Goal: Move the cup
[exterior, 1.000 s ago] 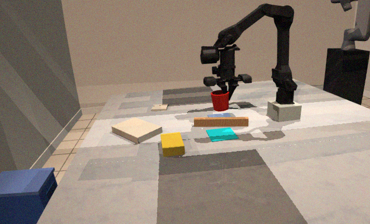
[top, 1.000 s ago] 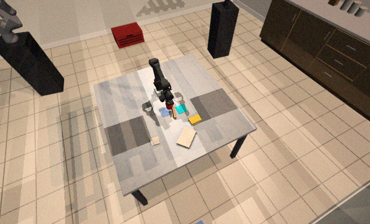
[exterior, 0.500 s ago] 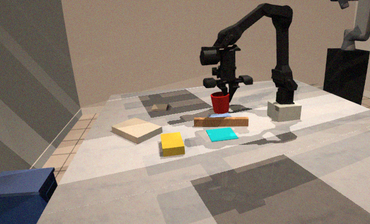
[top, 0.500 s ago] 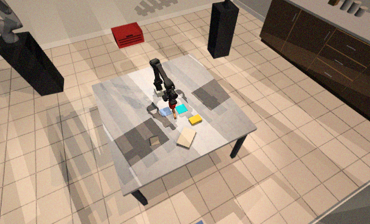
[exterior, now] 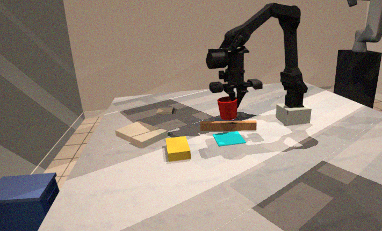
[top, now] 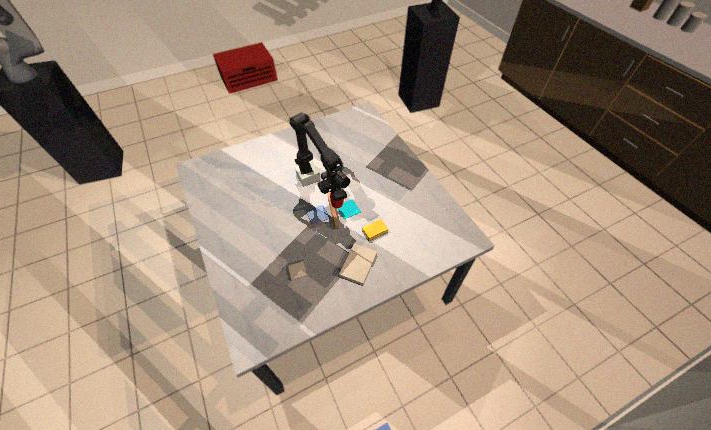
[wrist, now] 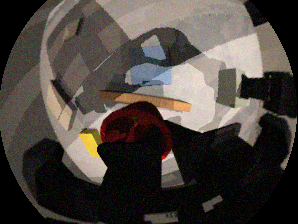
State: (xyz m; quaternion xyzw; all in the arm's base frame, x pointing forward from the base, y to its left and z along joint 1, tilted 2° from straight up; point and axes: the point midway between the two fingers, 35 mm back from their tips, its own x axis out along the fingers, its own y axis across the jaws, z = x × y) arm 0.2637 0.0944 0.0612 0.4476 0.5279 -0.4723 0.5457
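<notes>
The teal pad is 100 mm below my gripper tip, 60 mm to the left of it and 30 mm ahead of it. Also, from my gripper tip: wooden bar (90 mm below, 30 mm ahead, 20 mm to the right); yellow block (210 mm ahead, 150 mm to the left, 80 mm below); red cup (30 mm ahead).
</notes>
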